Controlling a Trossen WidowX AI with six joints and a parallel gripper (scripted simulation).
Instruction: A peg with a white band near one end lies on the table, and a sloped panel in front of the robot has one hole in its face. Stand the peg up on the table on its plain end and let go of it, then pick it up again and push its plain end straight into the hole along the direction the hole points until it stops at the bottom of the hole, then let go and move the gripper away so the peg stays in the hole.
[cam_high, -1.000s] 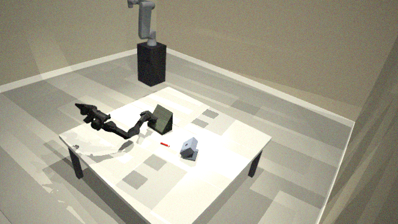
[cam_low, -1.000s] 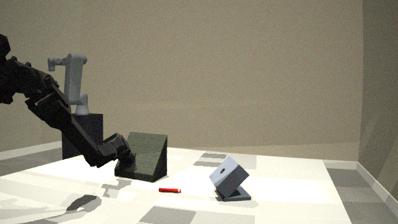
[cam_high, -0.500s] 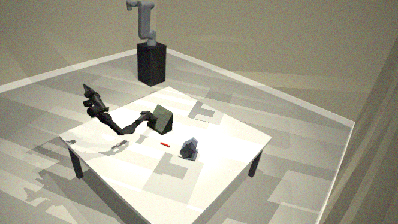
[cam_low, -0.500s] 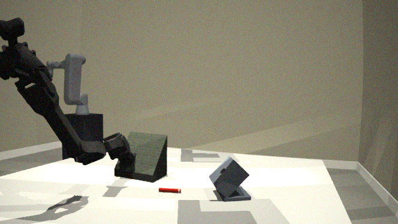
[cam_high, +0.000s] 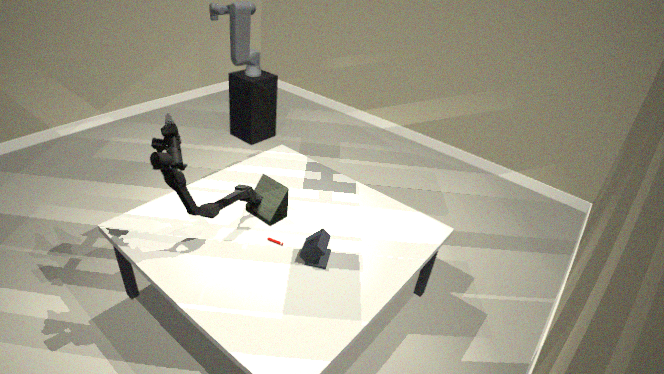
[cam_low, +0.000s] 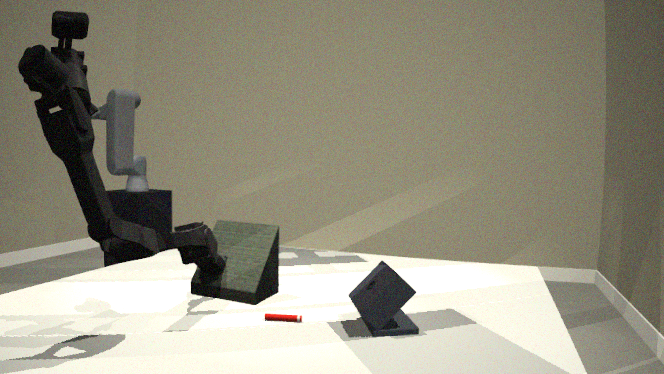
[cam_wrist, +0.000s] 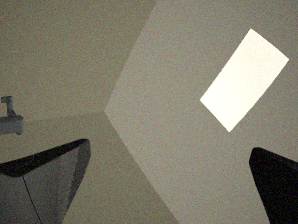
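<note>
My gripper tip is 590 mm above the peg, 390 mm short of it and 270 mm to the right of it. Round my gripper tip: flat base plate: 590 mm below, 590 mm ahead, 330 mm to the left; then sloped panel: 570 mm ahead, 530 mm below, 330 mm to the left.
</note>
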